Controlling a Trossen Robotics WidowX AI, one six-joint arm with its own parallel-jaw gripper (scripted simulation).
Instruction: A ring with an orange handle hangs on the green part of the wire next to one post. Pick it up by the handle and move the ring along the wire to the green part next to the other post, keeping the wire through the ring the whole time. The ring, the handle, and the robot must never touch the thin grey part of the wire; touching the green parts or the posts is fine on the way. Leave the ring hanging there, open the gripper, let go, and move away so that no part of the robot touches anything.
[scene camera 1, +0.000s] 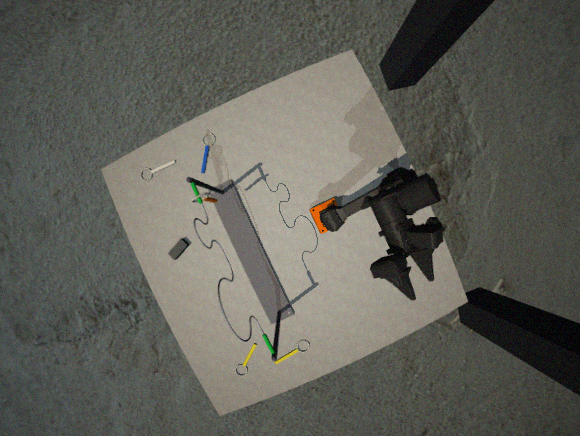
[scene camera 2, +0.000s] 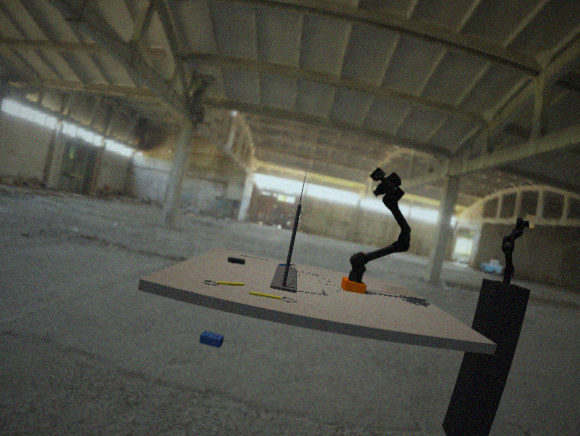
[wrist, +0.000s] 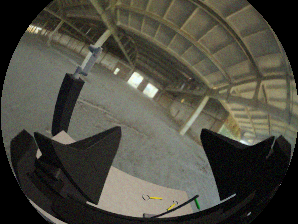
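Observation:
Gripper (scene camera 1: 423, 290), also (wrist: 162, 132): open, holding nothing.

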